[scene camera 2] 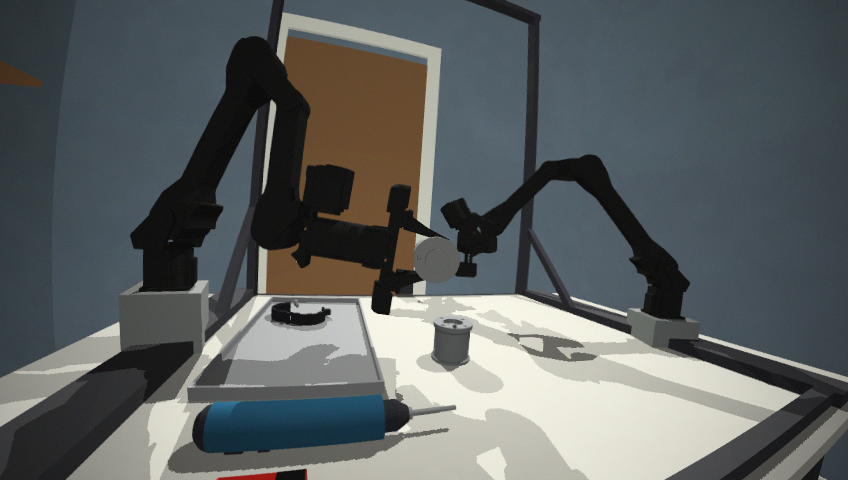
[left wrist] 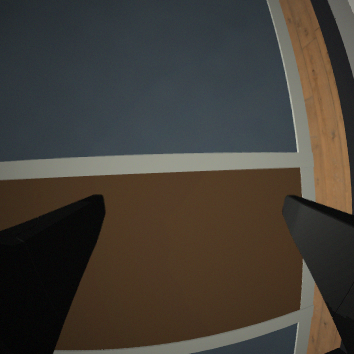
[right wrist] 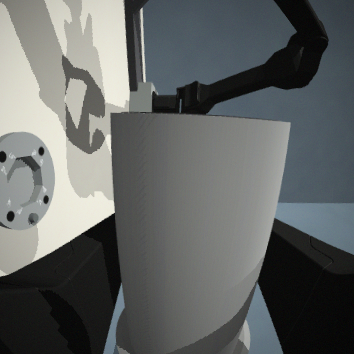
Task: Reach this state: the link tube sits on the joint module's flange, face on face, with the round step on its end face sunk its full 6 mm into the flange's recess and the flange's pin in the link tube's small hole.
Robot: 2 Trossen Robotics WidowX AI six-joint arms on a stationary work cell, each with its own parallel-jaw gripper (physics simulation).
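Frame: origin at the left arm's base, x right, y ahead, z up, level; metres.
Where they show: left gripper, between the fingertips: [left wrist: 196,204]; right gripper, between the fingertips: [right wrist: 186,216]; left arm's base, origin of its link: [scene camera 2: 662,314] [right wrist: 153,105]; right arm's base, origin of its link: [scene camera 2: 169,286].
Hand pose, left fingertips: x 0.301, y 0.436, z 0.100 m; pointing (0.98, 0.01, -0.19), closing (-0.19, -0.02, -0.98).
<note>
Things, the pixels of their top centre, and the offset from my left fingertips. "spot": a spot on its surface instead.
- grey link tube, centre of its top: [right wrist: 271,263] [scene camera 2: 434,235] dy +0.062, dx -0.485, dz +0.041 m
- grey joint module, centre of its top: [right wrist: 30,180] [scene camera 2: 453,319] dy +0.024, dx -0.462, dz -0.092 m
- shallow grey tray, centre of its top: [scene camera 2: 307,325] dy +0.286, dx -0.441, dz -0.140 m
- black clamp ring, centre of its top: [scene camera 2: 301,307] dy +0.339, dx -0.373, dz -0.130 m
- blue screwdriver, a spot on its surface: [scene camera 2: 297,421] spot: dy +0.149, dx -0.707, dz -0.123 m
- black object, centre of its top: [scene camera 2: 291,478] dy +0.122, dx -0.762, dz -0.122 m
The grey link tube [scene camera 2: 436,259] [right wrist: 195,190] is held in the air, lying roughly level, its round-stepped end face with the small hole towards the scene camera. My right gripper [scene camera 2: 432,256] [right wrist: 186,216] is shut on it, one finger on each side. The grey joint module [scene camera 2: 451,346] stands upright on the table, below the tube and apart from it. Its flange [right wrist: 45,172] faces up, showing the central recess, several holes and a small pin near the rim. My left gripper [scene camera 2: 467,269] [left wrist: 196,204] is open and empty, raised behind and right of the tube in the scene view.
A shallow grey tray [scene camera 2: 285,392] lies left of the joint module, with a black clamp ring [scene camera 2: 299,315] in it. A blue screwdriver [scene camera 2: 297,421] lies in front of the tray, its shaft pointing right. Part of a red and black object [scene camera 2: 261,476] shows at the bottom edge.
</note>
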